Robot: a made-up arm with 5 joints. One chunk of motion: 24 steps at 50 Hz.
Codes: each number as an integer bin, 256 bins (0 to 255) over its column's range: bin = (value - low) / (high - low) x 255, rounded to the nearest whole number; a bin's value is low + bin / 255 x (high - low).
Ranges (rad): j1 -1.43..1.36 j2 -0.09..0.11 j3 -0.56..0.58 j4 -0.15..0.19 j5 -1..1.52
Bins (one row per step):
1: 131 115 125 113 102
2: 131 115 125 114 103
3: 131 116 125 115 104
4: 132 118 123 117 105
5: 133 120 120 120 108
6: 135 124 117 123 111
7: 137 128 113 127 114
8: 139 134 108 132 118
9: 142 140 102 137 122
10: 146 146 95 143 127
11: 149 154 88 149 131
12: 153 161 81 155 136
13: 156 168 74 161 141
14: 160 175 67 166 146
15: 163 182 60 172 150
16: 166 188 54 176 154
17: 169 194 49 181 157
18: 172 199 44 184 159
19: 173 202 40 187 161
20: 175 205 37 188 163
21: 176 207 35 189 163
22: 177 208 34 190 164
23: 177 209 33 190 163
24: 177 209 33 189 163
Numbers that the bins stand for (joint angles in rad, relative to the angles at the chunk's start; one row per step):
1: 0.0033 0.0002 -0.0012 0.0007 0.0080
2: 0.0033 0.0002 -0.0012 0.0020 0.0179
3: 0.0033 0.0010 -0.0012 0.0033 0.0278
4: 0.0142 0.0025 -0.0101 0.0060 0.0376
5: 0.0252 0.0041 -0.0235 0.0100 0.0673
6: 0.0471 0.0073 -0.0369 0.0140 0.0969
7: 0.0689 0.0104 -0.0548 0.0193 0.1266
8: 0.0908 0.0151 -0.0772 0.0260 0.1661
9: 0.1236 0.0198 -0.1040 0.0327 0.2056
10: 0.1674 0.0245 -0.1353 0.0407 0.2551
11: 0.2002 0.0308 -0.1666 0.0487 0.2946
12: 0.2440 0.0363 -0.1979 0.0567 0.3440
13: 0.2768 0.0418 -0.2292 0.0647 0.3934
14: 0.3206 0.0473 -0.2605 0.0713 0.4428
15: 0.3534 0.0527 -0.2918 0.0793 0.4824
16: 0.3862 0.0575 -0.3186 0.0847 0.5219
17: 0.4191 0.0622 -0.3409 0.0913 0.5515
18: 0.4519 0.0661 -0.3633 0.0953 0.5713
19: 0.4628 0.0684 -0.3812 0.0993 0.5911
20: 0.4847 0.0708 -0.3946 0.1007 0.6108
21: 0.4956 0.0724 -0.4035 0.1020 0.6108
22: 0.5066 0.0731 -0.4080 0.1033 0.6207
23: 0.5066 0.0739 -0.4125 0.1033 0.6108
24: 0.5066 0.0739 -0.4125 0.1020 0.6108

